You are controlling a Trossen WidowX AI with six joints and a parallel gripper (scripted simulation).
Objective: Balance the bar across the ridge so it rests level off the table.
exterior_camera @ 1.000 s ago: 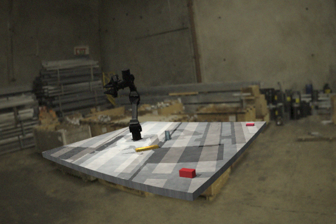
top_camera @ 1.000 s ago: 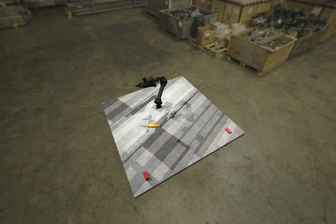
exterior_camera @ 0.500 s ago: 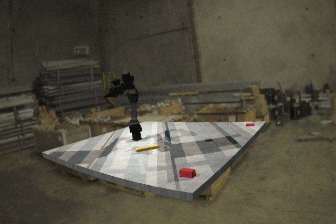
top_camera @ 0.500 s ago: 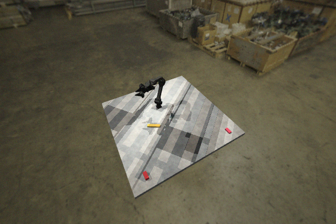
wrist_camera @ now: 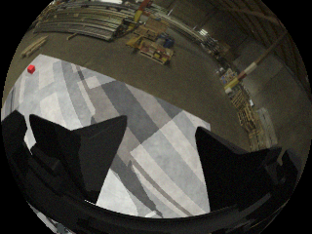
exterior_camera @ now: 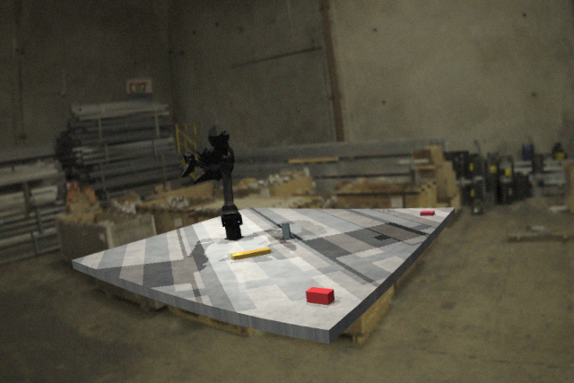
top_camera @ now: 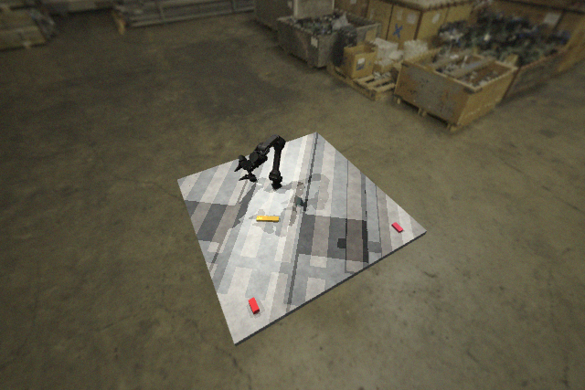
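The bar lies 30 cm below my gripper tip, 18 cm ahead of it and 10 cm to the left of it. Round my gripper tip: red block 66 cm ahead, 29 cm below, 20 cm to the right.
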